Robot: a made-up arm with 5 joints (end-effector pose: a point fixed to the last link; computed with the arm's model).
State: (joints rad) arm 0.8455 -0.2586 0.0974 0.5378 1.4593
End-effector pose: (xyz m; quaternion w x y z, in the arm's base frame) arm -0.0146 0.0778 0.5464 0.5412 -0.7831 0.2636 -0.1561
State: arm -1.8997 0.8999 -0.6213 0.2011 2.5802
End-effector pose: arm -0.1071 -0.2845 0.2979 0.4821 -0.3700 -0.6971 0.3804
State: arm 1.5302 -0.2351 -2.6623 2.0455 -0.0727
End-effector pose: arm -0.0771 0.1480 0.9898 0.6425 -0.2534 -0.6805 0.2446
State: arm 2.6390 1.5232 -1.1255 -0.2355 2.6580
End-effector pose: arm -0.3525 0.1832 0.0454 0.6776 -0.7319 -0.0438 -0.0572
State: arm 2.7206 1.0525 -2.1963 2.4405 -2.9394
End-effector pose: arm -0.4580 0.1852 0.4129 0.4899 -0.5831 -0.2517 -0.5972
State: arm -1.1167 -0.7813 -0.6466 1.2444 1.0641
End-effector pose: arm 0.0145 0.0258 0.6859 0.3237 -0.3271 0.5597 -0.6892
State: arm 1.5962 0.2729 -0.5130 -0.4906 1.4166
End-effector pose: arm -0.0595 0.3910 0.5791 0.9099 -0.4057 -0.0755 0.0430
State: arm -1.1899 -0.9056 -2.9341 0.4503 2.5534
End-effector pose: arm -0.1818 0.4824 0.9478 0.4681 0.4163 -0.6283 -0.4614
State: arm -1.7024 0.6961 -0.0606 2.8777 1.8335
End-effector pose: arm -0.0306 -0.1875 0.6127 0.0199 0.0711 -0.5653 -0.8215
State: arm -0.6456 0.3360 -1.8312 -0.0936 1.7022
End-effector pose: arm 0.3737 -0.2423 0.8305 0.4458 0.0628 0.0213 -0.8927
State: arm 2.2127 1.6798 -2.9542 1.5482 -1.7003
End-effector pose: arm -0.3999 0.4299 0.1221 0.2880 -0.2391 0.5557 -0.7424
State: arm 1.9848 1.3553 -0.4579 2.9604 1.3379
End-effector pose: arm -0.1656 0.2823 0.3818 0.8945 0.4246 -0.0189 0.1387
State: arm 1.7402 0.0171 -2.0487 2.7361 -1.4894
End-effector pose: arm -0.1194 0.2088 0.8132 0.0597 0.0013 0.4210 -0.9051
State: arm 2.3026 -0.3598 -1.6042 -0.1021 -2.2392
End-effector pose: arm -0.1630 0.1080 0.9871 0.2141 -0.2526 0.8840 0.3300
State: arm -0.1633 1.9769 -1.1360 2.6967 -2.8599
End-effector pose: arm 0.1859 0.0308 0.1145 0.6614 0.7228 0.1767 -0.0947
